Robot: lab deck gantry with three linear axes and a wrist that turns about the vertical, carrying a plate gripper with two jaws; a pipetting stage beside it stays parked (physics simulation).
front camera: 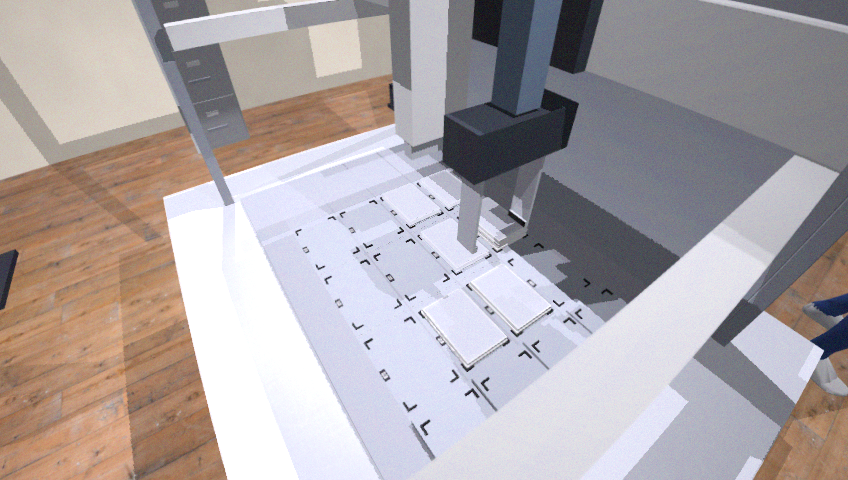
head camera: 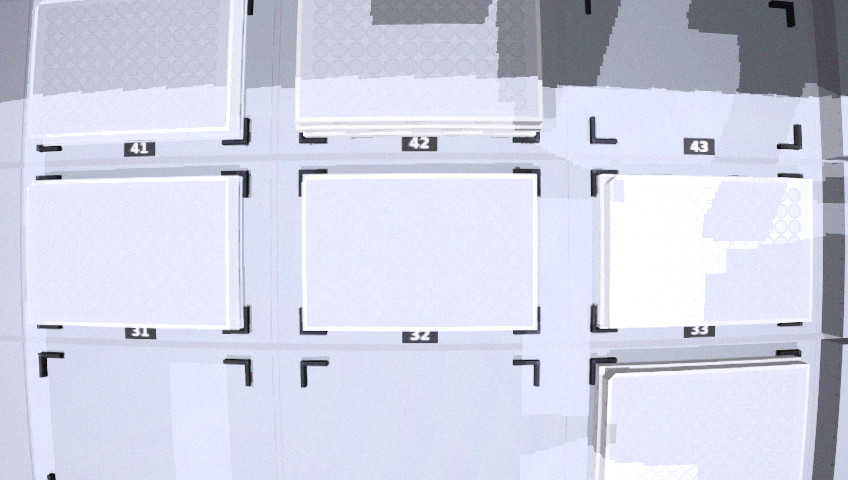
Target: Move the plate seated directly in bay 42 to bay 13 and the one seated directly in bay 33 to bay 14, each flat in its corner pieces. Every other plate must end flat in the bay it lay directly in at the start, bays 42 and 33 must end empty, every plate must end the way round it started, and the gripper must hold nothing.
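Places are measured from the robot's base along level axes (x ahead, y left, z up), in metres.
Pixels of known places: gripper, fingertip midpoint: point(front camera: 493, 232); robot's base, origin of the base link: point(front camera: 296, 232).
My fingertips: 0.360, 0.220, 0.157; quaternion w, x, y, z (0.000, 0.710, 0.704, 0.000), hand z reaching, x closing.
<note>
For each thing: its top centre in the pictures, then the offset to it from my fingertips, as dx, dy, dz. "*": a spot on its surface instead.
- white plate, middle of its top: point(head camera: 716, 251) point(front camera: 509, 293) +0.032, +0.037, -0.143
- Bay 13, surface spot: point(front camera: 407, 362) * +0.034, -0.182, -0.157
- Bay 14, surface spot: point(front camera: 447, 427) * +0.151, -0.193, -0.143
- bay 41, surface spot: point(head camera: 133, 71) * -0.291, +0.138, -0.143
- bay 31, surface spot: point(head camera: 127, 252) point(front camera: 411, 201) * -0.293, +0.038, -0.143
- bay 32, surface spot: point(head camera: 419, 252) point(front camera: 453, 241) * -0.132, +0.037, -0.143
- bay 23, surface spot: point(head camera: 705, 416) point(front camera: 468, 316) * +0.028, -0.056, -0.143
A stack of white plates point(front camera: 495, 232) point(head camera: 418, 98) sits in bay 42, partly behind a jaw in the front view. My gripper point(front camera: 492, 233) is open, its two jaws apart over the stack; one jaw hides part of the bay 32 plate. Whether the jaw tips touch the stack cannot be told. The gripper does not show in the head view. A white plate point(front camera: 510, 297) point(head camera: 660, 255) sits in bay 33, with a thick left side in the head view. Bay 13 point(front camera: 407, 362) holds no plate. Bay 14 point(front camera: 447, 427) shows in part behind the front beam.
Other white plates stand in bay 41 point(head camera: 133, 71), bay 31 point(front camera: 410, 202) point(head camera: 127, 252), bay 32 point(front camera: 446, 237) point(head camera: 419, 252) and bay 23 point(front camera: 464, 327) point(head camera: 705, 416). A pale frame beam point(front camera: 642, 321) crosses the front right. The pipetting stage point(front camera: 419, 77) stands behind the gripper.
</note>
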